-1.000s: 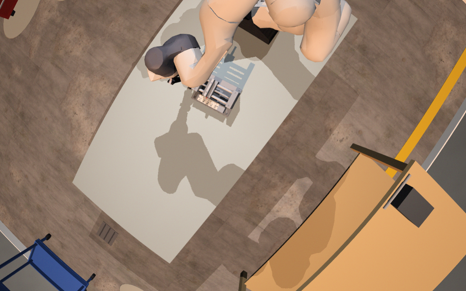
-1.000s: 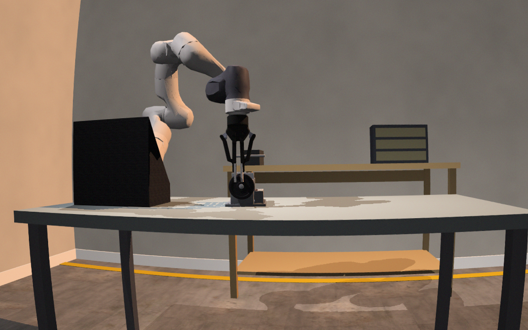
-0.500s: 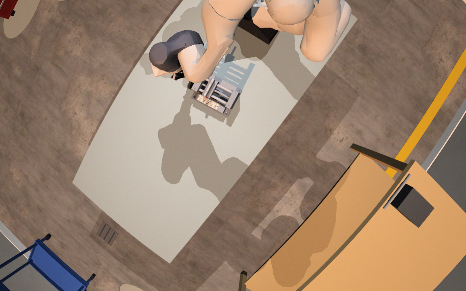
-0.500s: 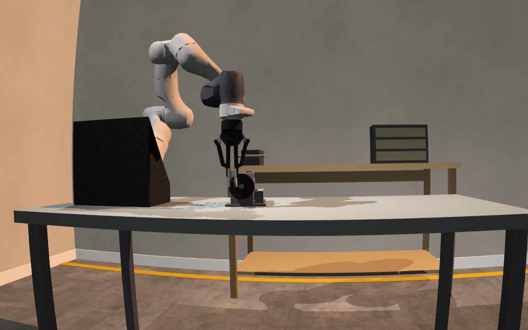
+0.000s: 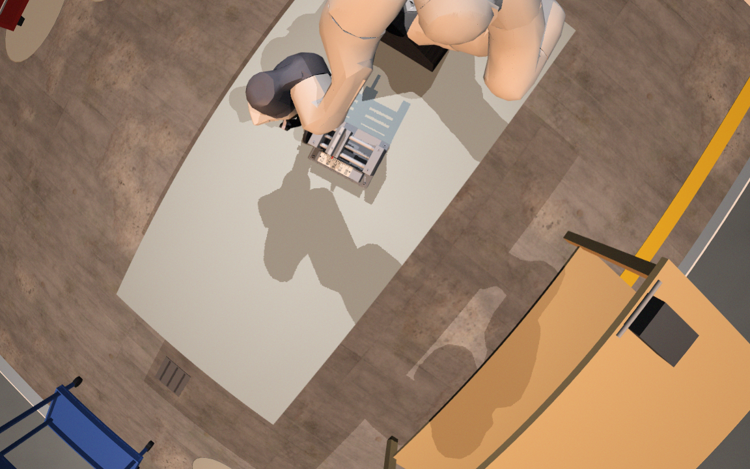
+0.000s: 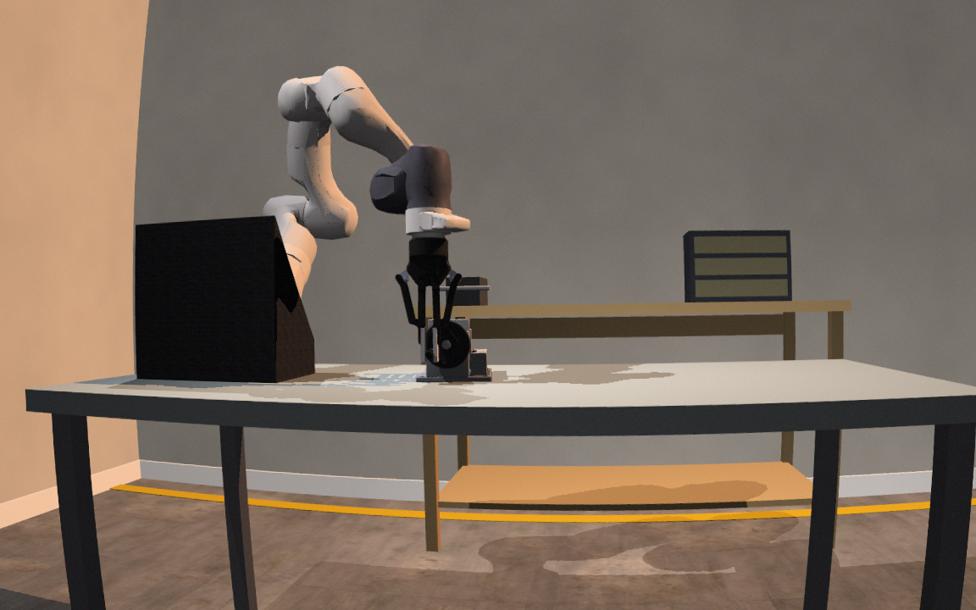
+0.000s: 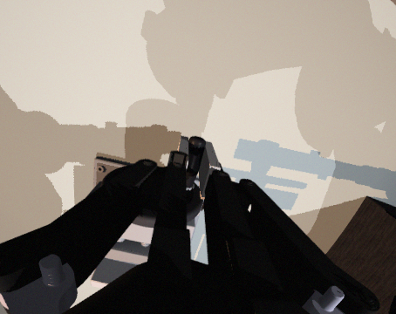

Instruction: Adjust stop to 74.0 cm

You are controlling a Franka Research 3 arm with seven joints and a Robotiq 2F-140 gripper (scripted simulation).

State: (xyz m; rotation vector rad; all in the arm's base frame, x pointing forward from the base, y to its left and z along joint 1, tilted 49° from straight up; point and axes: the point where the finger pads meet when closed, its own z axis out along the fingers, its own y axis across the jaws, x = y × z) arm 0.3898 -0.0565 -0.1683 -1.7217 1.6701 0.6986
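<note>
The black handwheel lies 20 mm to the left of my hand, 10 mm below it and 10 mm ahead of it.
</note>
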